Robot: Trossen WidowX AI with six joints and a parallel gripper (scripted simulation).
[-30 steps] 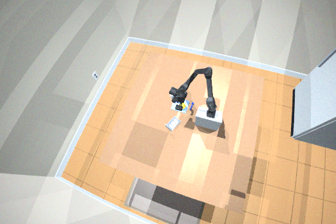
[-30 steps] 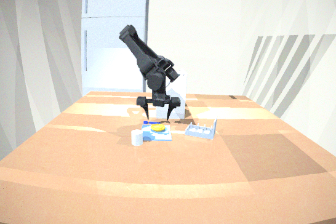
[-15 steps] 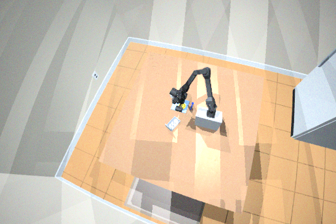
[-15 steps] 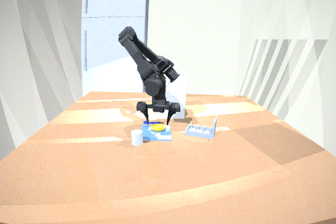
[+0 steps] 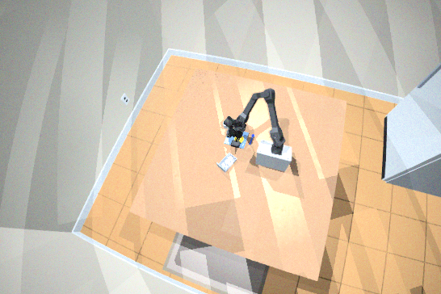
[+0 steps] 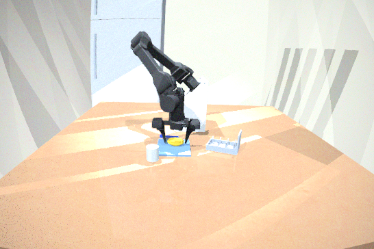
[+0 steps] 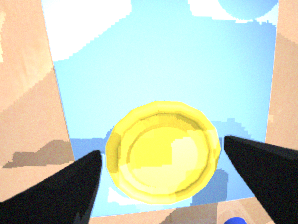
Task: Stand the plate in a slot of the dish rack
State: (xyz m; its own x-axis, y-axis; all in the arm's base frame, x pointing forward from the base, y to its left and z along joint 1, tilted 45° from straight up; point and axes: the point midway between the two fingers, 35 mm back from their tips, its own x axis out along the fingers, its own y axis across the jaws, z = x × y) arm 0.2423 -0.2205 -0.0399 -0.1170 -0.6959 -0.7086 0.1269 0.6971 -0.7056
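Right now the mat is 2 cm ahead of my gripper tip, 1 cm to the right of it and 1 cm below it. From my gripper tip the other things lie so: plate (1 cm above); blue spoon (9 cm behind, 2 cm to the right, 1 cm below); white cup (11 cm ahead, 10 cm to the right, 2 cm above).
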